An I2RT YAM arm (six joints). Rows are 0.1 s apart.
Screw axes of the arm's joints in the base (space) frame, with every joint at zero. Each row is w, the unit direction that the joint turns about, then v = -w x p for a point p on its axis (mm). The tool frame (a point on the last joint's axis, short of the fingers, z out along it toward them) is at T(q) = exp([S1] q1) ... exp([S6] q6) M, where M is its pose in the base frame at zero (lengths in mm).
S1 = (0, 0, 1, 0.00, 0.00, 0.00)
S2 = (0, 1, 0, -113.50, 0.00, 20.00)
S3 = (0, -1, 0, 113.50, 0.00, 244.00)
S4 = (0, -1, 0, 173.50, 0.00, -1.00)
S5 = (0, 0, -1, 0.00, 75.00, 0.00)
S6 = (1, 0, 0, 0.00, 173.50, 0.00)
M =
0 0 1 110.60
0 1 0 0.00
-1 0 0 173.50
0 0 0 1
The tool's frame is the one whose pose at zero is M.
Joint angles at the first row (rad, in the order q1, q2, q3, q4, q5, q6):
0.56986, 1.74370, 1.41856, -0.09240, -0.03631, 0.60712
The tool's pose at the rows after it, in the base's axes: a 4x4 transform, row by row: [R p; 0 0 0 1], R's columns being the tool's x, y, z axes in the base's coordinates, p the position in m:
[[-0.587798 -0.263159 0.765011 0.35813], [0.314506 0.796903 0.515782 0.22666], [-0.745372 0.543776 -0.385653 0.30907], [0 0 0 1]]
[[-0.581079 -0.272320 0.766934 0.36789], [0.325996 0.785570 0.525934 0.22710], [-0.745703 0.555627 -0.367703 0.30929], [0 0 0 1]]
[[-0.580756 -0.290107 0.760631 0.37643], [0.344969 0.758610 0.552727 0.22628], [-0.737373 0.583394 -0.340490 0.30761], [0 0 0 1]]
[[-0.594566 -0.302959 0.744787 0.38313], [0.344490 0.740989 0.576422 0.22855], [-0.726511 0.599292 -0.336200 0.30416], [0 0 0 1]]
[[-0.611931 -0.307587 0.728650 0.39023], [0.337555 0.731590 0.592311 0.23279], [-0.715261 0.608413 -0.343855 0.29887], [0 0 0 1]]
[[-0.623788 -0.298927 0.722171 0.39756], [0.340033 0.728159 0.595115 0.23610], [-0.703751 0.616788 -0.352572 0.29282], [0 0 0 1]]
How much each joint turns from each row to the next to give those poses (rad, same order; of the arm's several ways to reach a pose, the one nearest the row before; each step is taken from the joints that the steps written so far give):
-0.00803, 0.02294, 0.02414, 0.02024, 0.00736, 0.01105
-0.01277, 0.03002, 0.02975, 0.01937, -0.01944, 0.00304
-0.01500, 0.02392, 0.01156, 0.04050, -0.04029, 0.01592
-0.00598, 0.02785, 0.02021, 0.01090, -0.03425, 0.00849
-0.00164, 0.03523, 0.02862, -0.00278, -0.02359, 0.00516
-0.00239, 0.03463, 0.02629, -0.00153, -0.00797, 0.01015

